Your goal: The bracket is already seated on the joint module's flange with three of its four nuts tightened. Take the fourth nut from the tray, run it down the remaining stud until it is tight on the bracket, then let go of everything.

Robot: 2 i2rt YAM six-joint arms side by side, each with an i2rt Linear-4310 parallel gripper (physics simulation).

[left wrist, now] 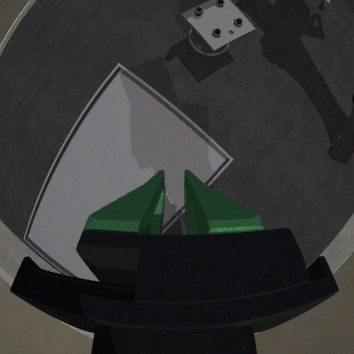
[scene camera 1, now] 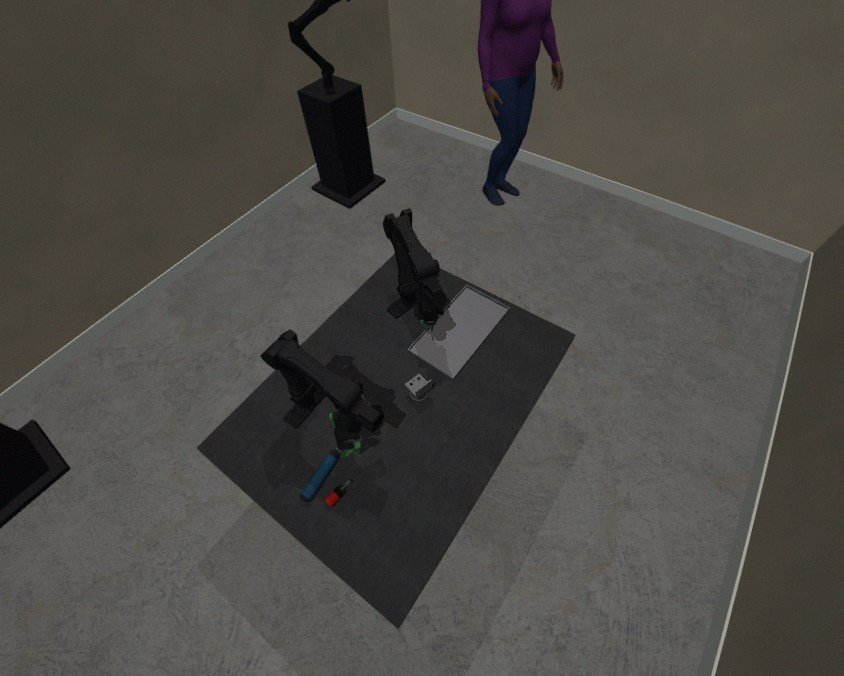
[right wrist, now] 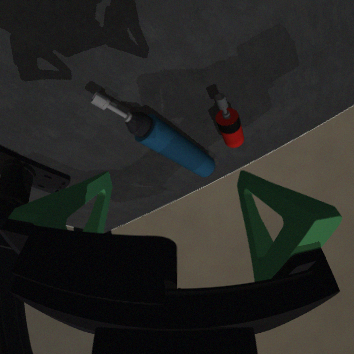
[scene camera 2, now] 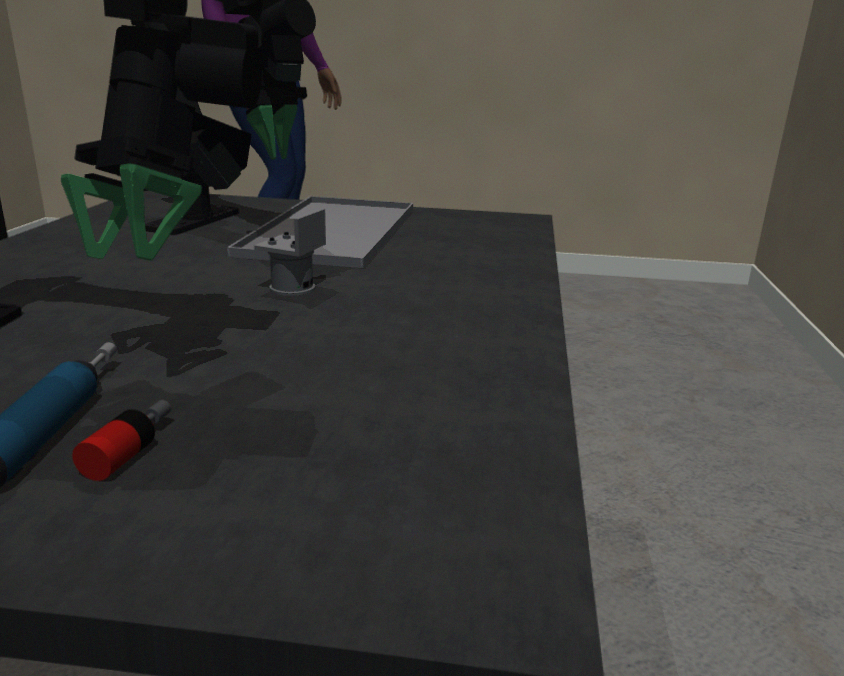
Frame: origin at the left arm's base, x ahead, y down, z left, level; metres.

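Seen in the pictures: left gripper, fingertip midpoint: [left wrist: 173, 177] [scene camera 1: 429, 330] [scene camera 2: 279, 159]; right gripper, fingertip midpoint: [scene camera 1: 341, 444] [right wrist: 174, 177] [scene camera 2: 118, 258]; left arm's base at its link origin: [scene camera 1: 408, 301] [scene camera 2: 194, 221]; right arm's base at its link origin: [scene camera 1: 308, 403] [right wrist: 19, 166].
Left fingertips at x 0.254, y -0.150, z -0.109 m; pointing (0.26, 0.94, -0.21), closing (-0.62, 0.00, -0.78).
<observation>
Offsets run from my left fingertips to a thing's top centre. Level surfaces: height alone.
The grey bracket [scene camera 1: 415, 382] [scene camera 2: 309, 232] [left wrist: 222, 22] sits on the round joint module {dy +0.076, dx +0.104, dz -0.152 m} [scene camera 2: 290, 271] [left wrist: 196, 42]. In the left wrist view dark studs ringed by nuts show at the bracket's corners; how tight they are cannot be told. The tray {dy +0.134, dx +0.005, dz +0.166 m} [scene camera 1: 480, 309] [scene camera 2: 366, 219] [left wrist: 90, 165] lies beside the module; no nut can be made out in it. My left gripper [scene camera 1: 428, 326] [scene camera 2: 278, 156] [left wrist: 173, 177] is shut with a narrow gap and nothing in it, above the tray's near edge, apart from the bracket. My right gripper [scene camera 1: 343, 440] [scene camera 2: 121, 256] [right wrist: 174, 177] is wide open and empty above the mat.
A blue driver {dy +0.109, dx +0.106, dz -0.571 m} [scene camera 1: 319, 477] [scene camera 2: 45, 411] [right wrist: 177, 147] and a shorter red driver {dy +0.116, dx +0.200, dz -0.583 m} [scene camera 1: 332, 497] [scene camera 2: 109, 450] [right wrist: 231, 135] lie on the dark table top {dy +0.150 m} [scene camera 2: 422, 492] near the right gripper. A person [scene camera 1: 517, 42] stands beyond the table. A black pedestal [scene camera 1: 338, 140] carries another arm.
</observation>
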